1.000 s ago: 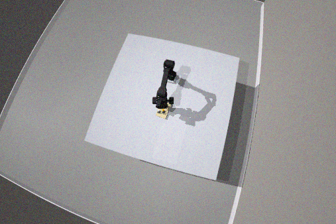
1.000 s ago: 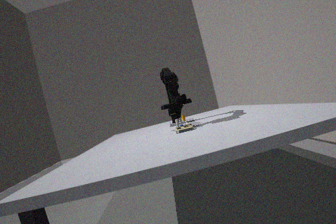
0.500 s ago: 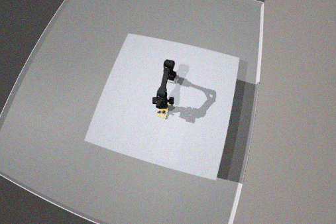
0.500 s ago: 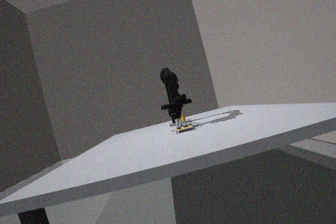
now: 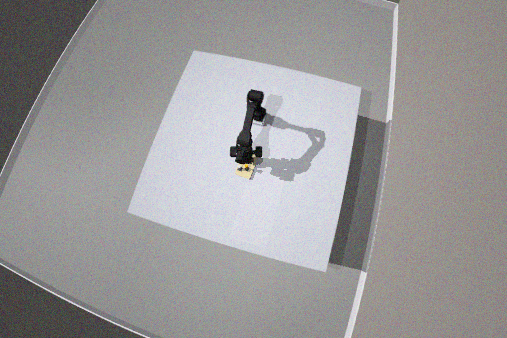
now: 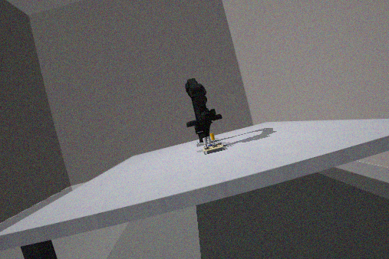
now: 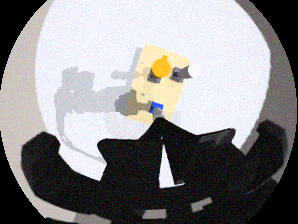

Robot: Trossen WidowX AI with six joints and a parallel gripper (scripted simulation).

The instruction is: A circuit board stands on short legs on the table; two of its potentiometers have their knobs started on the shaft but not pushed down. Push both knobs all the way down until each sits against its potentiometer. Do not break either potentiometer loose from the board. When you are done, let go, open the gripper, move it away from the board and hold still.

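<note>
The blue knob lies 30 mm below my gripper tip. Also, from my gripper tip: orange knob: 60 mm ahead, 20 mm to the left.
</note>
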